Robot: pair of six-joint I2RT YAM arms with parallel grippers.
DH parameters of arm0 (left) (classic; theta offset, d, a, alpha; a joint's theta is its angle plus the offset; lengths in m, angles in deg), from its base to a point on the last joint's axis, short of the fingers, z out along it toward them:
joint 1: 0 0.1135 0.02 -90
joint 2: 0 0 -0.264 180
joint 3: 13.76 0 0.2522 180
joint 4: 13.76 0 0.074 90
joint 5: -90 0 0 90
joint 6: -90 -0.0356 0 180
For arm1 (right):
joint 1: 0 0.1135 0.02 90
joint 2: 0 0 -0.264 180
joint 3: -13.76 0 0.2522 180
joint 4: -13.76 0 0.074 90
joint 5: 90 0 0 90
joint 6: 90 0.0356 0 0
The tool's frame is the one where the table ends.
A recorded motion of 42 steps. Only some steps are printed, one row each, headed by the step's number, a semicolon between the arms.
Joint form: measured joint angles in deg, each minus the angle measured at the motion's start. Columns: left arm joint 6, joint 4, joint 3, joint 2, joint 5, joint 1; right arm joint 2, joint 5, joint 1, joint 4, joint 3, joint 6.
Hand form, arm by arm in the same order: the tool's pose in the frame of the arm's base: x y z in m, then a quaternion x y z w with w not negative. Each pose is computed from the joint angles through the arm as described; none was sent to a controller.
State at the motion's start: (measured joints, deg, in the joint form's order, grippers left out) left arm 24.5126 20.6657 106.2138 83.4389 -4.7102 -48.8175; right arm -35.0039 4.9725 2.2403 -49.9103 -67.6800 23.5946
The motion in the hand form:
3: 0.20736 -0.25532 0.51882 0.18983 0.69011 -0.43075 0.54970; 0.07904 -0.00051 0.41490 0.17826 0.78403 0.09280 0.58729
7: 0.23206 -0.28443 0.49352 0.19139 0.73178 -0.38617 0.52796; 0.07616 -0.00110 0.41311 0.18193 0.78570 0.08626 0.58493
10: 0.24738 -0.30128 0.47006 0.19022 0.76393 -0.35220 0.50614; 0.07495 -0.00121 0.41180 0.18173 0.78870 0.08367 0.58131
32: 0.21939 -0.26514 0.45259 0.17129 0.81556 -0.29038 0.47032; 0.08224 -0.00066 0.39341 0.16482 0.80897 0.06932 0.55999
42: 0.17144 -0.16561 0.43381 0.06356 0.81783 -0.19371 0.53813; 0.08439 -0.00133 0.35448 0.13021 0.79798 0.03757 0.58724
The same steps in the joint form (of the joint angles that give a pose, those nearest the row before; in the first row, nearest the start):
3: -1.88 1.84 3.24 4.92 1.86 -1.79; 0.57 0.83 0.00 -0.42 0.04 -0.02
7: -2.99 5.68 7.13 11.85 4.66 -1.97; 1.09 1.59 -0.01 -1.29 0.20 -0.09
10: -3.19 8.46 8.39 15.91 6.62 -1.97; 1.27 1.71 0.00 -1.99 0.24 -0.24
32: -1.73 16.52 -1.97 6.69 11.67 -2.29; 1.81 1.26 -0.01 -1.81 4.20 -2.58
42: -0.85 15.19 -25.48 -16.76 26.12 1.68; 8.63 2.49 0.00 6.93 16.39 -8.24

